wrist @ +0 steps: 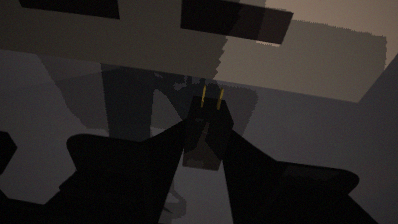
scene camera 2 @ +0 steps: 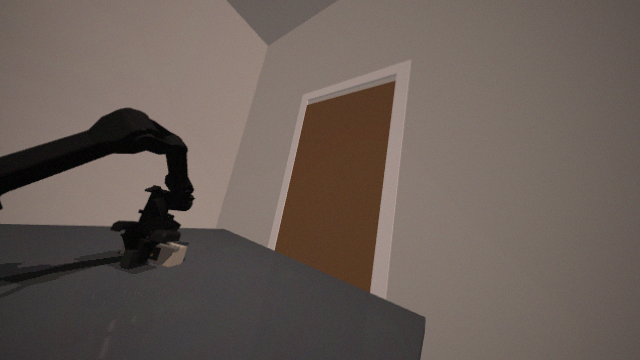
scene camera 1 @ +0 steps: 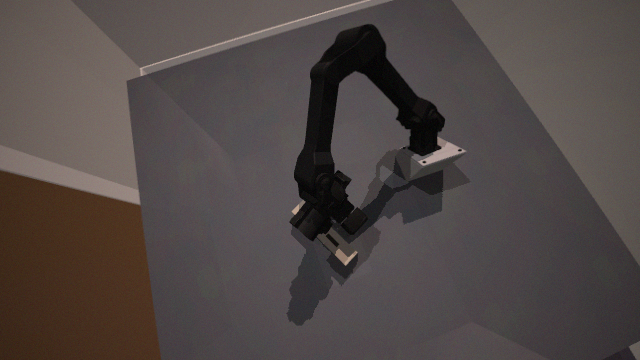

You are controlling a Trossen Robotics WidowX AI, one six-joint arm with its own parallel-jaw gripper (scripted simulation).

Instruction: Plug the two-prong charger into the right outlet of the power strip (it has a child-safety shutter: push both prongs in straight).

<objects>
my gripper: holds a dark two-prong charger (wrist: 209,124)
</objects>
